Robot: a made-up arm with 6 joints. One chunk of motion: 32 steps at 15 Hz.
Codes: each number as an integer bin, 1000 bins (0 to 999) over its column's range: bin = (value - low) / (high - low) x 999, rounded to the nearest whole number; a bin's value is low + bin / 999 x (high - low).
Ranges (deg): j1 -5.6..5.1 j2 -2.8..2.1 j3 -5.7..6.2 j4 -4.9..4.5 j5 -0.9..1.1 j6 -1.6..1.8
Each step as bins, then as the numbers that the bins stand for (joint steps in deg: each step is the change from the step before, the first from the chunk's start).
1 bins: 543 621 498 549 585 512
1 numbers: 0.216 0.246 0.232 0.266 0.271 0.143
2 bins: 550 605 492 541 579 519
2 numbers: 0.291 0.167 0.161 0.190 0.259 0.166
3 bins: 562 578 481 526 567 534
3 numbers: 0.419 0.035 0.030 0.049 0.235 0.217
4 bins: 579 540 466 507 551 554
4 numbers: 0.602 -0.151 -0.149 -0.129 0.203 0.285
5 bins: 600 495 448 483 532 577
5 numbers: 0.826 -0.372 -0.363 -0.355 0.165 0.364
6 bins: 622 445 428 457 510 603
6 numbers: 1.062 -0.617 -0.602 -0.600 0.121 0.452
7 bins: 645 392 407 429 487 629
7 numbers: 1.308 -0.877 -0.852 -0.863 0.075 0.541
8 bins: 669 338 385 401 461 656
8 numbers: 1.565 -1.142 -1.114 -1.127 0.023 0.633
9 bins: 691 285 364 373 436 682
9 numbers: 1.801 -1.402 -1.364 -1.390 -0.027 0.721
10 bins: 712 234 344 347 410 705
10 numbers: 2.026 -1.652 -1.602 -1.635 -0.079 0.799
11 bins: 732 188 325 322 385 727
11 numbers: 2.240 -1.878 -1.829 -1.870 -0.129 0.874
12 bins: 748 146 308 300 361 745
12 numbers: 2.412 -2.084 -2.031 -2.077 -0.177 0.936
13 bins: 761 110 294 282 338 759
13 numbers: 2.551 -2.260 -2.198 -2.247 -0.223 0.983
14 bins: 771 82 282 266 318 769
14 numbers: 2.658 -2.398 -2.341 -2.397 -0.263 1.017
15 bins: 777 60 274 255 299 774
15 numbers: 2.722 -2.506 -2.436 -2.501 -0.301 1.034
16 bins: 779 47 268 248 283 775
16 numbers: 2.744 -2.569 -2.508 -2.566 -0.333 1.038
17 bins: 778 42 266 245 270 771
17 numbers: 2.733 -2.594 -2.531 -2.595 -0.359 1.024
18 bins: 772 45 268 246 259 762
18 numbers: 2.669 -2.579 -2.508 -2.585 -0.381 0.993
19 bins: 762 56 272 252 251 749
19 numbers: 2.562 -2.525 -2.460 -2.529 -0.397 0.949
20 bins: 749 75 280 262 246 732
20 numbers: 2.422 -2.432 -2.365 -2.435 -0.408 0.891
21 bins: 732 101 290 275 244 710
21 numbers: 2.240 -2.305 -2.246 -2.312 -0.412 0.816
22 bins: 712 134 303 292 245 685
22 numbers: 2.026 -2.143 -2.091 -2.152 -0.410 0.731
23 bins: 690 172 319 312 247 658
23 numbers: 1.790 -1.956 -1.900 -1.964 -0.406 0.639
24 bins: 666 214 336 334 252 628
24 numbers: 1.533 -1.750 -1.698 -1.757 -0.395 0.537
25 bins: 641 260 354 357 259 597
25 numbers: 1.266 -1.525 -1.483 -1.541 -0.381 0.432
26 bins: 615 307 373 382 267 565
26 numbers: 0.987 -1.294 -1.257 -1.306 -0.365 0.323
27 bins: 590 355 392 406 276 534
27 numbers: 0.719 -1.059 -1.031 -1.080 -0.347 0.217
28 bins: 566 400 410 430 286 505
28 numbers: 0.462 -0.838 -0.816 -0.854 -0.327 0.119
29 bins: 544 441 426 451 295 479
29 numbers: 0.227 -0.637 -0.626 -0.656 -0.309 0.030
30 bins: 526 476 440 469 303 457
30 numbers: 0.034 -0.465 -0.459 -0.487 -0.293 -0.045
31 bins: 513 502 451 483 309 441
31 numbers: -0.105 -0.338 -0.328 -0.355 -0.281 -0.099
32 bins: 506 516 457 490 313 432
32 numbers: -0.180 -0.269 -0.256 -0.289 -0.273 -0.130
